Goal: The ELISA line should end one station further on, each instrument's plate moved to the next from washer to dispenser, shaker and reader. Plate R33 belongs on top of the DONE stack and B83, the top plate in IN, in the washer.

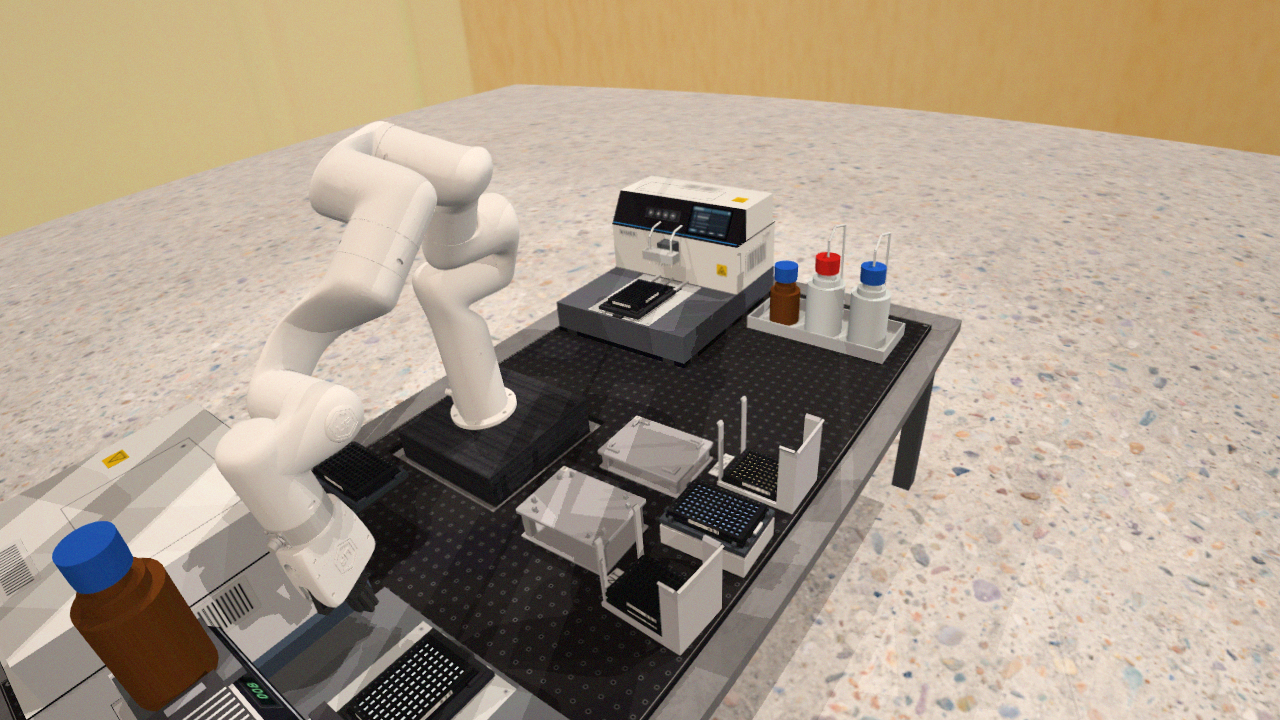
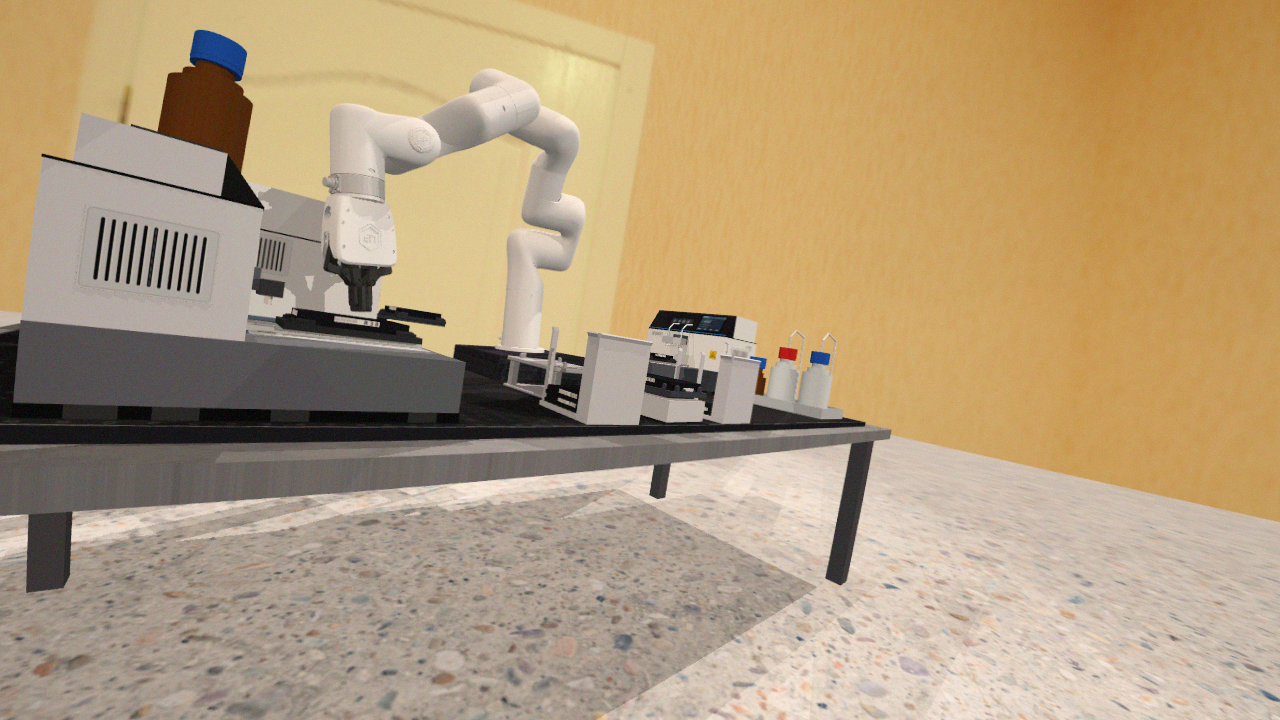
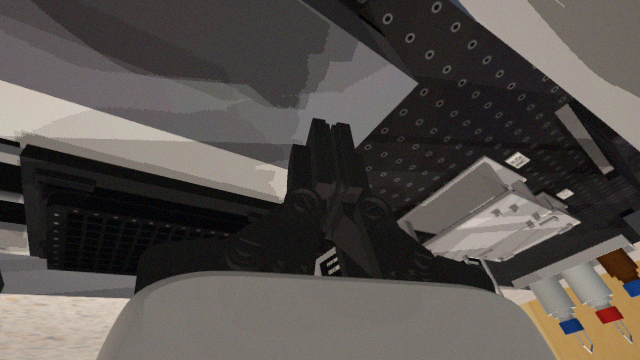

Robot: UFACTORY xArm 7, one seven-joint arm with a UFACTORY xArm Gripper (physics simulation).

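Where they show: gripper, fingertip midpoint: (image 1: 367,605) (image 2: 361,311) (image 3: 322,146); arm's base, origin of the base link: (image 1: 484,409) (image 2: 519,350).
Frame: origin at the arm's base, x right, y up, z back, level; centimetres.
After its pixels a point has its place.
My gripper (image 1: 362,600) {z -22.3, x 45.0, y 4.5 cm} (image 2: 361,302) {z -22.3, x 45.0, y 4.5 cm} (image 3: 322,146) {z -22.3, x 45.0, y 4.5 cm} is shut and empty, fingertips together, low over the grey deck of the near instrument, beside a black plate (image 1: 416,680) {z -35.7, x 48.9, y 3.8 cm} (image 2: 335,318) {z -39.7, x 52.5, y 3.5 cm} (image 3: 135,235) {z -33.7, x 51.6, y 3.8 cm} on its carrier. Another black plate (image 1: 358,470) {z -0.6, x 28.5, y 6.0 cm} (image 2: 416,315) {z -5.6, x 29.8, y 5.0 cm} sits by the large white instrument at the left. A third plate (image 1: 637,297) {z -5.7, x -45.6, y 4.3 cm} lies on the far instrument (image 1: 693,246) {z -11.6, x -61.9, y 11.6 cm} (image 2: 716,335) {z -19.3, x -61.5, y 13.6 cm}. The near rack (image 1: 693,600) {z -56.7, x 21.6, y 2.3 cm} (image 2: 617,380) {z -56.8, x 20.6, y 0.6 cm} and far rack (image 1: 801,461) {z -59.1, x -8.7, y 3.7 cm} (image 2: 736,389) {z -59.1, x -9.4, y 0.8 cm} hold dark plates; a blue-welled plate (image 1: 720,512) {z -51.8, x 4.6, y 1.0 cm} sits on a white block between them. I cannot read the plate names.
Two grey box-like fixtures (image 1: 581,510) {z -32.8, x 13.3, y 0.1 cm} (image 1: 657,450) {z -33.9, x -6.9, y -2.1 cm} stand beside the racks. A large brown bottle (image 1: 143,626) {z -28.2, x 67.0, y 27.6 cm} (image 2: 205,107) {z -28.2, x 67.1, y 25.7 cm} stands atop the near instrument (image 2: 138,250) {z -52.3, x 69.7, y 7.2 cm}. A tray (image 1: 819,344) {z -44.6, x -59.0, y -5.2 cm} with three bottles is at the far end. The arm's black base (image 1: 483,456) {z -9.5, x 10.4, y -0.4 cm} is behind the fixtures.
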